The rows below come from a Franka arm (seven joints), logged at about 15 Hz.
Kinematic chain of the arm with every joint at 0, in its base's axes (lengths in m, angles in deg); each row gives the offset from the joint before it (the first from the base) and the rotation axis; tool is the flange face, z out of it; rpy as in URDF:
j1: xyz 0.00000 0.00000 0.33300 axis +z
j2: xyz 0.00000 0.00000 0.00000 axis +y
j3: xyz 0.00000 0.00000 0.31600 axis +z
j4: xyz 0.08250 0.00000 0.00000 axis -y
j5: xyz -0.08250 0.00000 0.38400 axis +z
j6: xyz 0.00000 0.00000 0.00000 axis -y
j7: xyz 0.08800 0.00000 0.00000 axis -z
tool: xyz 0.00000 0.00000 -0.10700 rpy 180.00 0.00 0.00
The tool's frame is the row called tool.
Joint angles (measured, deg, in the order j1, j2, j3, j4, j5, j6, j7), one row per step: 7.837, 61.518, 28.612, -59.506, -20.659, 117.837, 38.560; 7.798, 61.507, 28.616, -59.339, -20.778, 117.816, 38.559; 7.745, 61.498, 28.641, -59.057, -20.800, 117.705, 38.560; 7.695, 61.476, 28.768, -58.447, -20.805, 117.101, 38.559; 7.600, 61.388, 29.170, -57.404, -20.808, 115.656, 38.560; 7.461, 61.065, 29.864, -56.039, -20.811, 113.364, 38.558; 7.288, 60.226, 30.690, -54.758, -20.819, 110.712, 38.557; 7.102, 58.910, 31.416, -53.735, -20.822, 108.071, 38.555; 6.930, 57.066, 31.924, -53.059, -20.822, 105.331, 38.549; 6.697, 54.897, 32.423, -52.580, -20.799, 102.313, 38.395; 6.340, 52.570, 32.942, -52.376, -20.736, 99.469, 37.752; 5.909, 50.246, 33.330, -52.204, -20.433, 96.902, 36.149; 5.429, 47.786, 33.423, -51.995, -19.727, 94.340, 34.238; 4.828, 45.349, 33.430, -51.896, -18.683, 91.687, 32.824
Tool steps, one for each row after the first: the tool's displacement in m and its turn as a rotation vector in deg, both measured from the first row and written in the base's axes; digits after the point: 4 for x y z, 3 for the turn. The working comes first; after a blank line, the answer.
Tool pose at each row, in the base's axes (x y z in m, rotation vector in deg; the steps are taken from these numbers as rounded here): 0.7093, 0.3260, 0.2217, -172.963, 10.219, 2.277; 0.7104, 0.3251, 0.2230, -172.988, 10.285, 1.976; 0.7118, 0.3241, 0.2251, -172.922, 10.478, 1.725; 0.7136, 0.3228, 0.2294, -172.899, 10.746, 1.695; 0.7155, 0.3215, 0.2374, -172.922, 11.063, 2.145; 0.7170, 0.3204, 0.2505, -172.990, 11.323, 2.987; 0.7177, 0.3195, 0.2697, -173.093, 11.404, 3.663; 0.7175, 0.3181, 0.2929, -173.298, 11.383, 3.924; 0.7158, 0.3158, 0.3195, -173.808, 11.265, 3.899; 0.7121, 0.3128, 0.3483, -174.516, 10.885, 3.981; 0.7071, 0.3090, 0.3772, -175.228, 9.784, 3.938; 0.7018, 0.3039, 0.4056, -175.758, 7.487, 3.707; 0.6959, 0.2967, 0.4347, -176.112, 5.136, 3.494; 0.6889, 0.2881, 0.4620, -176.294, 3.737, 3.864

0.0011, -0.0009, 0.0013, -0.037, -0.194, -0.054; 0.0025, -0.0019, 0.0034, 0.008, -0.355, -0.194; 0.0043, -0.0032, 0.0077, 0.012, -0.364, -0.372; 0.0062, -0.0045, 0.0157, -0.020, -0.053, -0.562; 0.0077, -0.0056, 0.0288, -0.085, 0.515, -0.696; 0.0084, -0.0065, 0.0480, -0.180, 0.968, -0.717; 0.0082, -0.0079, 0.0712, -0.378, 1.148, -0.682; 0.0065, -0.0102, 0.0978, -0.878, 1.148, -0.578; 0.0028, -0.0132, 0.1266, -1.555, 1.216, -0.289; -0.0022, -0.0170, 0.1555, -2.194, 1.172, 0.462; -0.0075, -0.0221, 0.1839, -2.599, 0.951, 1.968; -0.0134, -0.0293, 0.2130, -2.855, 0.735, 3.497; -0.0204, -0.0379, 0.2403, -2.985, 0.928, 4.423
